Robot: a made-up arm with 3 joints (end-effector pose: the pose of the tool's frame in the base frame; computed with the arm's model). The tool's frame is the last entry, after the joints. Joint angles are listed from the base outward.
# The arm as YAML. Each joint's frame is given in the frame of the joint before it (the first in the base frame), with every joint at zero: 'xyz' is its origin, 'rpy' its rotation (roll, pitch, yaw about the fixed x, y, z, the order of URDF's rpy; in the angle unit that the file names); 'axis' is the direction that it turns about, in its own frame. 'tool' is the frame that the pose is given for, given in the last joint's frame.
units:
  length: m
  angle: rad
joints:
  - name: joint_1
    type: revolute
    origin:
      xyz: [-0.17, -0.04, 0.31]
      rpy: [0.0, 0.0, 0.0]
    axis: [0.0, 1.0, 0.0]
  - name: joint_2
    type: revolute
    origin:
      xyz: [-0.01, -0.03, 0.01]
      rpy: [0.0, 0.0, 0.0]
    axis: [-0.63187, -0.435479, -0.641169]
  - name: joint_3
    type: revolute
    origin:
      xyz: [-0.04, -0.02, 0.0]
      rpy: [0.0, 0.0, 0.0]
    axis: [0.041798, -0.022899, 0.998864]
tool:
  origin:
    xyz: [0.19, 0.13, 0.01]
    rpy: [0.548, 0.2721, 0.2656]
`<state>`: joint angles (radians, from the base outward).
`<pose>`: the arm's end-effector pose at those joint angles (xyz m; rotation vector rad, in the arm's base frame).
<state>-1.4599 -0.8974 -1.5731</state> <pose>-0.0259 -0.1634 0.4408 1.1247 -0.5517 -0.1766</pose>
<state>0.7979 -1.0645 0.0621</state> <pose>-0.0843 0.0959 0.3333 1.4978 1.5393 0.4730</pose>
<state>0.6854 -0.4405 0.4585</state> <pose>-0.1143 0.1146 0.3506 1.0424 1.2012 0.6756</pose>
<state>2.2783 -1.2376 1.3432</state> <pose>0.0736 -0.0891 0.2977 -2.8626 -0.7712 0.0385</pose>
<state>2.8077 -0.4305 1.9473</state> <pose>0.0966 -0.0436 0.2978 -2.6776 -0.9403 -0.0554</pose>
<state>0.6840 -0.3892 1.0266</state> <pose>-0.1919 0.1080 0.4458 1.1123 1.1239 1.2635</pose>
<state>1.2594 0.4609 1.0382</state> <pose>-0.2042 0.1420 0.2983 0.5922 1.6471 0.7398</pose>
